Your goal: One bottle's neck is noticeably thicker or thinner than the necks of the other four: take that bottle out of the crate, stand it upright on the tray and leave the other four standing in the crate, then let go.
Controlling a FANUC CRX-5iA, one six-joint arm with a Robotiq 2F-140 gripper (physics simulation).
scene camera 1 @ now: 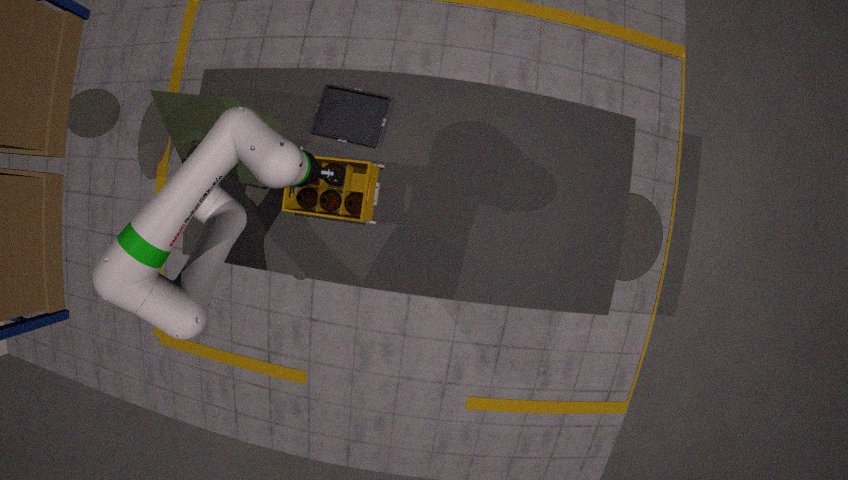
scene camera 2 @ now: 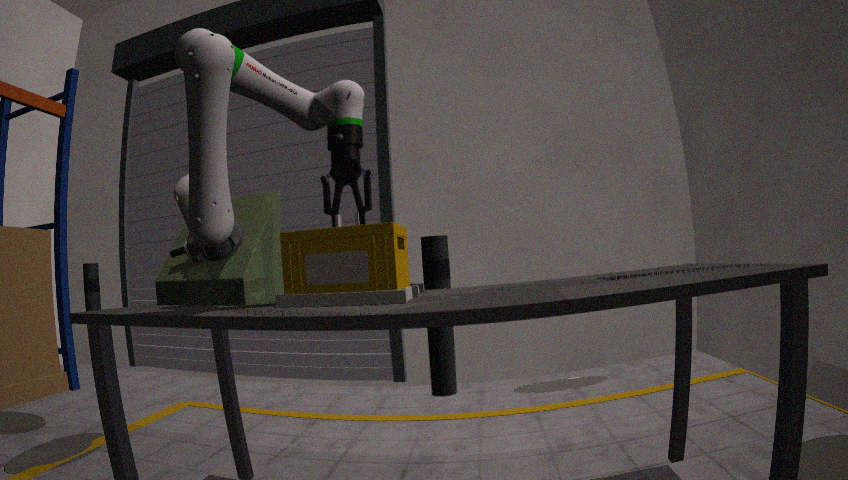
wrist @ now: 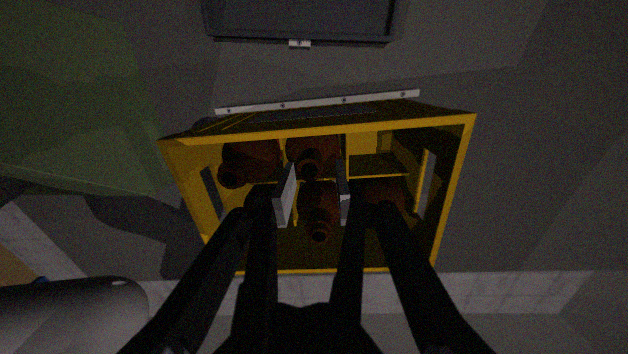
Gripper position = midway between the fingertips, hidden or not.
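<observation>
A bottle (wrist: 313, 156), a bottle (wrist: 249, 161) and a bottle (wrist: 317, 203) are in the scene, and so is the gripper (scene camera 2: 349, 242), which the wrist view also shows, at (wrist: 315, 172).
</observation>
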